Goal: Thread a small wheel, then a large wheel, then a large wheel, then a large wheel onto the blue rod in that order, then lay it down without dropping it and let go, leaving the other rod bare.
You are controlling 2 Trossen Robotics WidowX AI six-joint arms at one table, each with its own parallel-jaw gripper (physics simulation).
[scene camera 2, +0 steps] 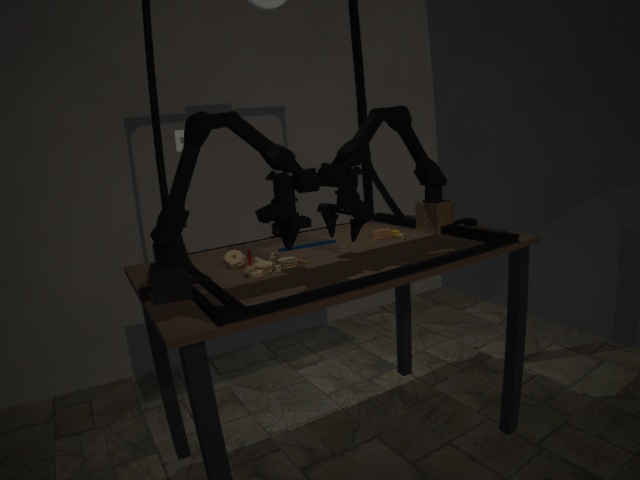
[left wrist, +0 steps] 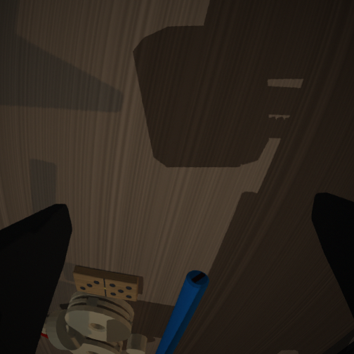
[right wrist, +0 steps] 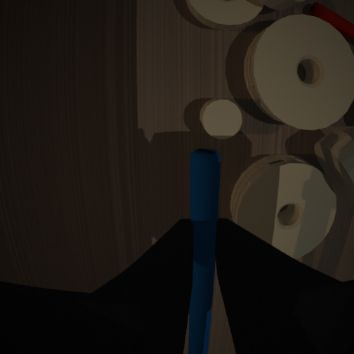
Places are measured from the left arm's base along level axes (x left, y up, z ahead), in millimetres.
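Where they show: left gripper, fingertip midpoint: (scene camera 2: pixel 342 239); right gripper, fingertip midpoint: (scene camera 2: pixel 288 249); left arm's base, link origin: (scene camera 2: pixel 433 201); right arm's base, link origin: (scene camera 2: pixel 168 264).
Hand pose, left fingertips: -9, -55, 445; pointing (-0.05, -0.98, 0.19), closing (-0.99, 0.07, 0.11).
Observation:
Each offset is from my left fingertips to the top centre of the thing, as dx, dy, dz. Level surfaces: height alone.
The blue rod @[-8, +14, +124] (scene camera 2: pixel 320 243) (left wrist: pixel 183 311) (right wrist: pixel 204 185) is bare where it shows, held above the table by my right gripper (scene camera 2: pixel 289 248) (right wrist: pixel 202 230), which is shut on it near one end. My left gripper (scene camera 2: pixel 341 238) (left wrist: pixel 193 212) is open and empty near the rod's other end. Large pale wheels (right wrist: pixel 305 42) (left wrist: pixel 95 320) lie flat in a group, another large wheel (right wrist: pixel 310 200) beside them. A large wheel @[-197, -5, +272] (scene camera 2: pixel 234 258) shows its round face at the picture's left. The red rod @[-214, -45, +210] (scene camera 2: pixel 249 257) (right wrist: pixel 335 20) is beside the wheels. Which wheels are small is hard to tell.
A domino (left wrist: pixel 105 286) stands by the wheels. A small pale cylinder (right wrist: pixel 221 118) lies near the rod's end in the right wrist view. A tan block @[-77, -25, -251] (scene camera 2: pixel 382 234) and a yellow piece @[-75, -40, -313] (scene camera 2: pixel 395 233) lie at the right on the table @[dy -54] (scene camera 2: pixel 206 330). Black rails (scene camera 2: pixel 372 279) run along its edges.

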